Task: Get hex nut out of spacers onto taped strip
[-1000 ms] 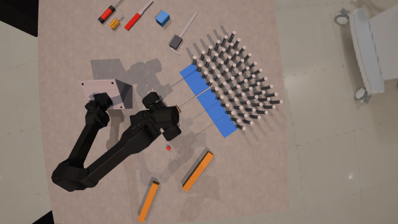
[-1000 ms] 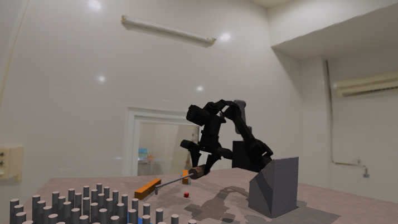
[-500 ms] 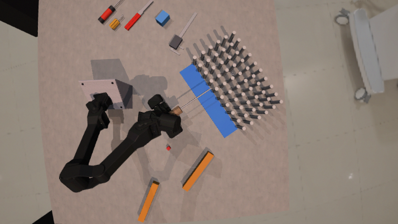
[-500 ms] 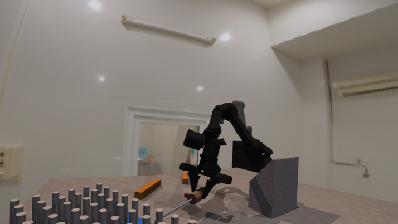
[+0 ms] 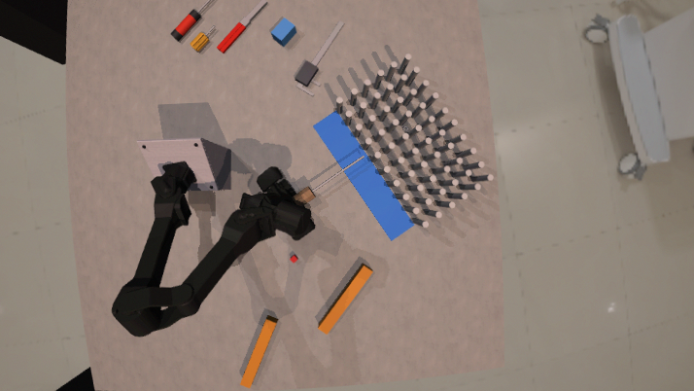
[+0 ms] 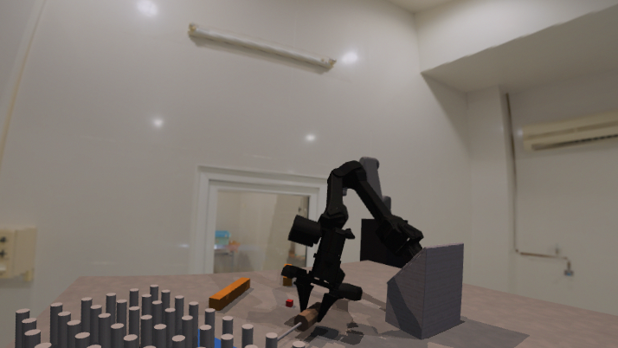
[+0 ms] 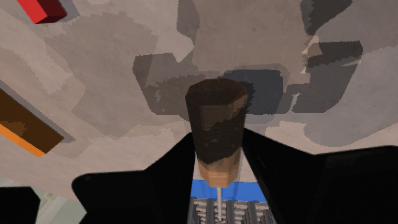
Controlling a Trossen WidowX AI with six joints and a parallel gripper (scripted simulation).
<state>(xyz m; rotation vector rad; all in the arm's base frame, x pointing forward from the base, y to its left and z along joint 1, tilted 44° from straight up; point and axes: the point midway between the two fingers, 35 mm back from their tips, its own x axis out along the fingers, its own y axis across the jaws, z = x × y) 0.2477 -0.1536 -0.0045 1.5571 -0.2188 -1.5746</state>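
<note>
My gripper tip is 19 cm short of the blue taped strip, 5 cm to the right of it and 3 cm above it. Round my gripper tip: hex nut 32 cm ahead, 16 cm to the left, 3 cm below; then red cube 16 cm to the right, 4 cm behind, 2 cm below; then hook tool 9 cm ahead, 5 cm to the left.
</note>
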